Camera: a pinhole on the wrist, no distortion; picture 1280 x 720 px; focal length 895.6 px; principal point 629.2 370.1 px. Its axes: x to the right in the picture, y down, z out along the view. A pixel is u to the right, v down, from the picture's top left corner.
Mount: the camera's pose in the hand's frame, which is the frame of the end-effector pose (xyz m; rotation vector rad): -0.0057 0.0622 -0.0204 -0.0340 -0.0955 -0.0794
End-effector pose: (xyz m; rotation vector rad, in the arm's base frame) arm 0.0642 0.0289 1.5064 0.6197 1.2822 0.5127
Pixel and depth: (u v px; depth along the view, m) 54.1 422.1 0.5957
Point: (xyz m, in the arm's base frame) 0.4899 -0.2274 2.0093
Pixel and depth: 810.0 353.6 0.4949
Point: 0.5440 0.0400 1.5965
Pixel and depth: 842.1 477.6 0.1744
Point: 0.2205 0.0845 1.5761
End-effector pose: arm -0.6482 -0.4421 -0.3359 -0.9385 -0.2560 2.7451
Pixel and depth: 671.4 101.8 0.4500
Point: -0.8786 -0.4370 0.0374
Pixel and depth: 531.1 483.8 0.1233
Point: -0.7011 -0.5392 -0.2603
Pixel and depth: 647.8 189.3 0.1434
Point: -0.7165 -0.4952 -0.2380
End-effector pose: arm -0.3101 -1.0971 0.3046 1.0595 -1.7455 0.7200
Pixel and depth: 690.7 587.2 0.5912
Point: -0.7430 -1.4595 0.0733
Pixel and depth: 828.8 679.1 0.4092
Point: -0.6711 -1.3431 0.2036
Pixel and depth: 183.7 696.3 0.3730
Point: -0.6077 -1.1925 -0.0228
